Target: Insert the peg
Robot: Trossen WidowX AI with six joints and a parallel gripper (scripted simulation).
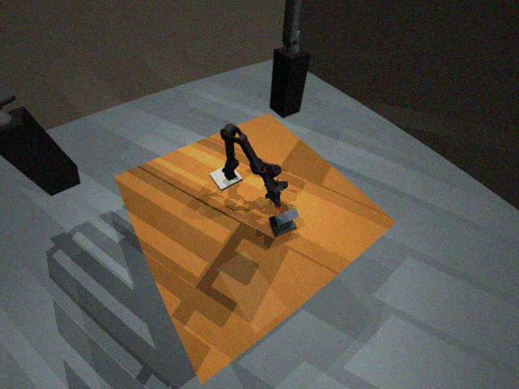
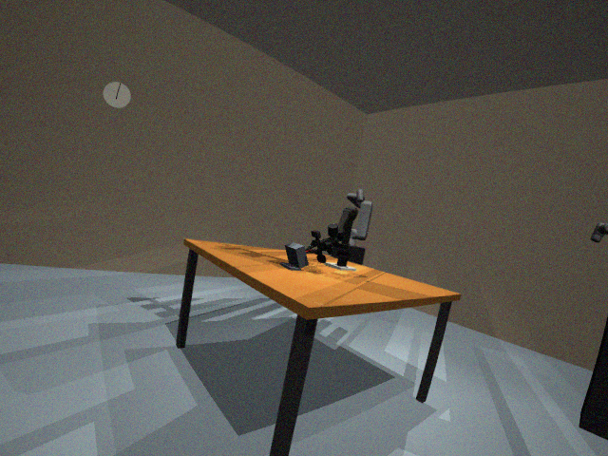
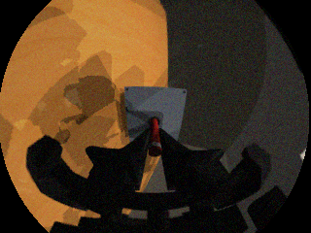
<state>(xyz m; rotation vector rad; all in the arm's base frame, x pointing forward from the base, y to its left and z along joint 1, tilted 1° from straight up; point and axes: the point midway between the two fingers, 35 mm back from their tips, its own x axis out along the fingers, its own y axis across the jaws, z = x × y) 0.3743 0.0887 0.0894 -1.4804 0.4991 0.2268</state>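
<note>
My gripper tip is 5 cm short of the grey sloped panel, 1 cm to the left of it and 3 cm above it. The rest, counted from my gripper tip: dark red peg: 2 cm behind, 1 cm above.
</note>
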